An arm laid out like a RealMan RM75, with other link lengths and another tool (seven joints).
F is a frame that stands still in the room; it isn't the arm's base.
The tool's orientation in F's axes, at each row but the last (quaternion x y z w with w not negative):
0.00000 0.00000 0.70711 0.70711
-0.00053 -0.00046 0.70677 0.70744
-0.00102 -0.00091 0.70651 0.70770
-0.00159 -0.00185 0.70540 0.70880
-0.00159 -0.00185 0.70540 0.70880
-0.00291 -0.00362 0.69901 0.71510
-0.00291 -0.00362 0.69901 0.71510
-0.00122 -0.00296 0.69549 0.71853
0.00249 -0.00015 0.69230 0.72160
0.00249 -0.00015 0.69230 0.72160
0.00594 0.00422 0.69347 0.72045
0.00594 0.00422 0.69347 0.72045
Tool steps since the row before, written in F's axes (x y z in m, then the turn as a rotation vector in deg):
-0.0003 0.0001 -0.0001 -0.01 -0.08 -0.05
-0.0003 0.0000 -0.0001 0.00 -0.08 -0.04
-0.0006 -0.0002 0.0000 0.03 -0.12 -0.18
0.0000 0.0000 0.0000 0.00 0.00 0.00
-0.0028 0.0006 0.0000 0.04 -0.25 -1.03
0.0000 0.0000 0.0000 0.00 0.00 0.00
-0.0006 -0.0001 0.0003 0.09 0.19 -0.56
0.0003 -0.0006 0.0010 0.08 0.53 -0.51
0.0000 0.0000 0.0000 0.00 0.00 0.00
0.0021 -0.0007 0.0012 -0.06 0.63 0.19
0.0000 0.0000 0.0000 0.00 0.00 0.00
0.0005 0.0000 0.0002 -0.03 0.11 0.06
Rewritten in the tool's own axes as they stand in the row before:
0.0001 0.0003 -0.0001 -0.08 0.01 -0.05
0.0000 0.0003 -0.0001 -0.08 0.00 -0.04
-0.0002 0.0006 0.0000 -0.12 -0.03 -0.18
0.0000 0.0000 0.0000 0.00 0.00 0.00
0.0006 0.0028 0.0000 -0.25 -0.04 -1.03
0.0000 0.0000 0.0000 0.00 0.00 0.00
-0.0001 0.0006 0.0003 0.19 -0.08 -0.56
-0.0006 -0.0003 0.0010 0.53 -0.06 -0.51
0.0000 0.0000 0.0000 0.00 0.00 0.00
-0.0006 -0.0021 0.0012 0.63 0.09 0.19
0.0000 0.0000 0.0000 0.00 0.00 0.00
0.0000 -0.0005 0.0002 0.11 0.04 0.06

